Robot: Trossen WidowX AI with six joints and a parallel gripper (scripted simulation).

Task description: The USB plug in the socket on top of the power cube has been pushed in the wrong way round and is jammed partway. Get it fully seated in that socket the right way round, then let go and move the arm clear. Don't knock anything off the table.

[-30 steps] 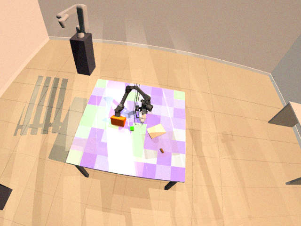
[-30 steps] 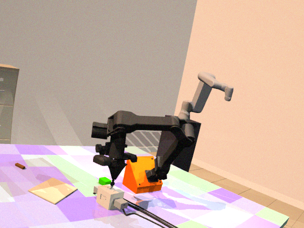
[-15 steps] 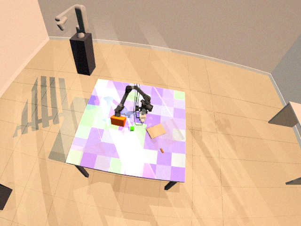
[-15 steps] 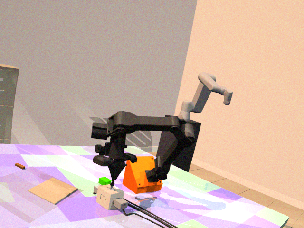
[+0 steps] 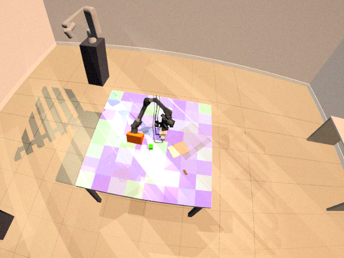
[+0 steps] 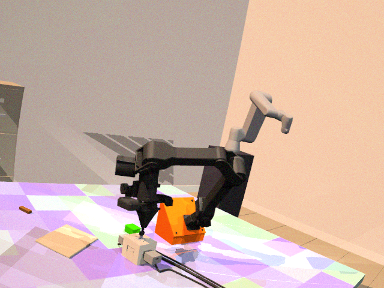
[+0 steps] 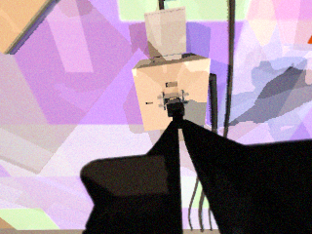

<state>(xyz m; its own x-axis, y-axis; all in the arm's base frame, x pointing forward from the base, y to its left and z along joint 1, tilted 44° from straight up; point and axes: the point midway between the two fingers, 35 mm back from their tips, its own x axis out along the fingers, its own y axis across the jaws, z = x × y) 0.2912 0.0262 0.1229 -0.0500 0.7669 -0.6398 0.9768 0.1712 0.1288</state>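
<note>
My gripper tip is now 2 cm above the dark USB plug. The rest, counted from my gripper tip: small green block: 19 cm to the right, 10 cm below, 8 cm behind; flat tan board: 20 cm ahead, 14 cm to the right, 11 cm below; socket: 5 cm below.
</note>
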